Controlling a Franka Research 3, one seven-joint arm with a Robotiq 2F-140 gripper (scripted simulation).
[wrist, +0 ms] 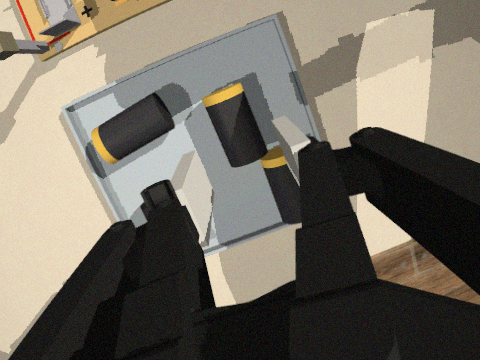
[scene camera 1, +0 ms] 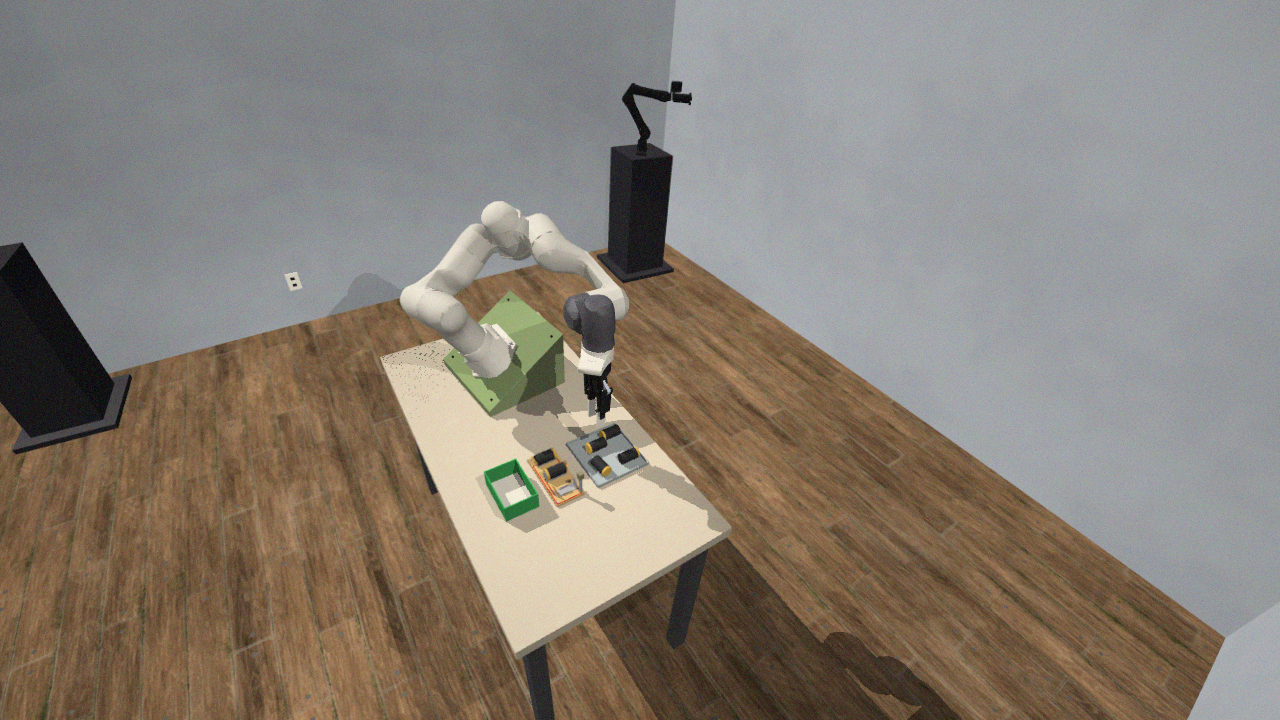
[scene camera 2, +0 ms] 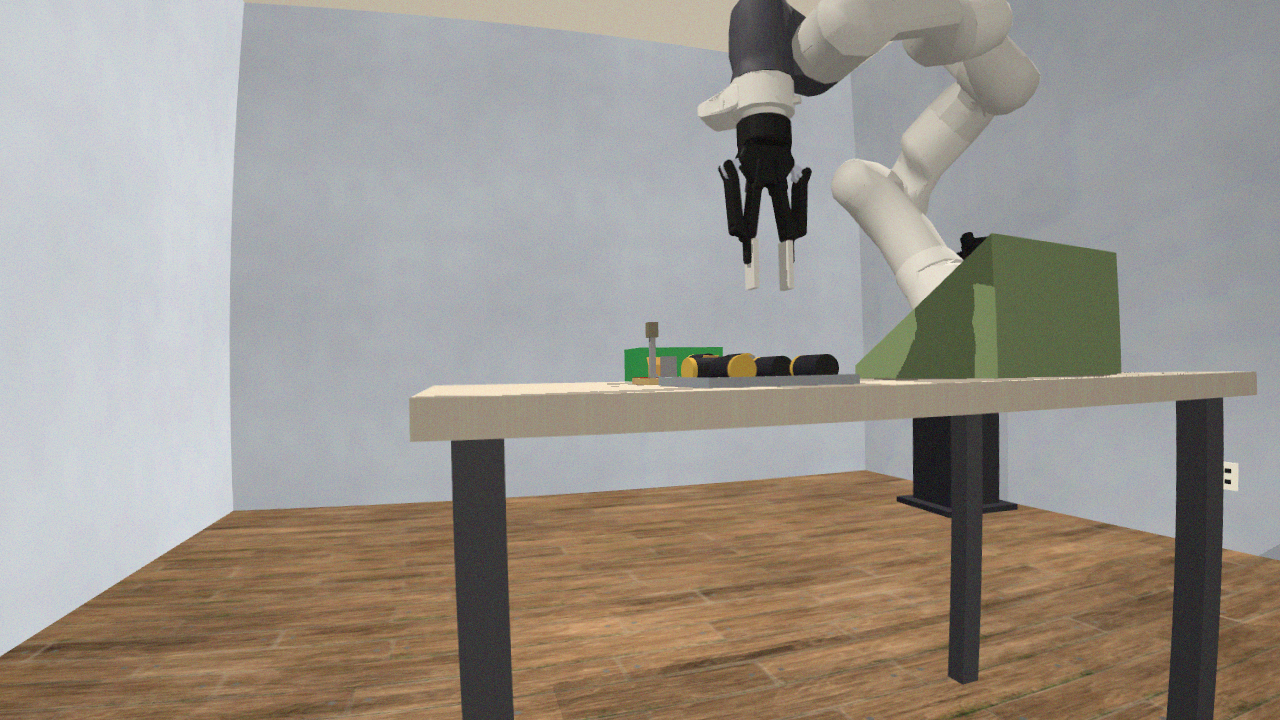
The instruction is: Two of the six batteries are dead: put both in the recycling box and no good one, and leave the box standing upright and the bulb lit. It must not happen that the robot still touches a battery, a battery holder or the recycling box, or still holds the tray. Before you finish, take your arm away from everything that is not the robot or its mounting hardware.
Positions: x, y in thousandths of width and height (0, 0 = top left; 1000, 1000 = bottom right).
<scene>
In view: the gripper (scene camera 2: 602, 402), a grey tray (scene camera 2: 626, 528) and a green recycling box (scene camera 2: 497, 508).
The grey tray also shows in the wrist view (wrist: 534, 154) and in scene camera 1 (scene camera 1: 485, 616). The gripper shows as well in the wrist view (wrist: 505, 438) and in scene camera 1 (scene camera 1: 466, 584). The wrist view does not show the green recycling box: it is out of frame.
</scene>
